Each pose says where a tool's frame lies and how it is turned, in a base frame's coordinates. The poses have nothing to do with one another.
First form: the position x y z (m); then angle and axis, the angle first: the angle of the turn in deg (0 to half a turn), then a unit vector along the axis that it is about.
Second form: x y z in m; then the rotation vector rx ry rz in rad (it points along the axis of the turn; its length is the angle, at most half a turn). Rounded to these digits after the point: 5 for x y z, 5 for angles.
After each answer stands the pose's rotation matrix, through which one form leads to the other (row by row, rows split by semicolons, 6 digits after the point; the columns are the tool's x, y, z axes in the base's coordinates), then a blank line. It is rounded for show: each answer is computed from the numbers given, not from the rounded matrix.
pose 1, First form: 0.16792, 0.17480, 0.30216, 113.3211, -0.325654, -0.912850, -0.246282
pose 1, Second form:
0.16792, 0.17480, 0.30216, -0.64409, -1.80546, -0.48710
-0.247850 0.641120 -0.726317; 0.188798 0.767299 0.612869; 0.950224 0.014772 -0.311217

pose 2, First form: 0.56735, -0.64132, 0.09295, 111.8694, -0.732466, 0.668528, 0.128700
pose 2, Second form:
0.56735, -0.64132, 0.09295, -1.43013, 1.30529, 0.25129
0.363859 -0.791512 0.491035; -0.552636 0.240915 0.797843; -0.749800 -0.561666 -0.349759

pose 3, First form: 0.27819, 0.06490, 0.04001, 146.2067, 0.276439, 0.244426, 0.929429
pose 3, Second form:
0.27819, 0.06490, 0.04001, 0.70541, 0.62372, 2.37171
-0.691124 -0.393225 0.606401; 0.640669 -0.721655 0.262216; 0.334503 0.569726 0.750680

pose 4, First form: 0.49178, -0.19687, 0.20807, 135.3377, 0.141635, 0.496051, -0.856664
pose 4, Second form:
0.49178, -0.19687, 0.20807, 0.33455, 1.17172, -2.02352
-0.676933 0.722402 0.141054; -0.481942 -0.290178 -0.826758; -0.556321 -0.627640 0.544587

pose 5, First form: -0.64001, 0.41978, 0.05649, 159.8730, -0.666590, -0.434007, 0.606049
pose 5, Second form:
-0.64001, 0.41978, 0.05649, -1.85999, -1.21101, 1.69106
-0.077382 0.352400 -0.932645; 0.769485 -0.573711 -0.280621; -0.633959 -0.739372 -0.226771

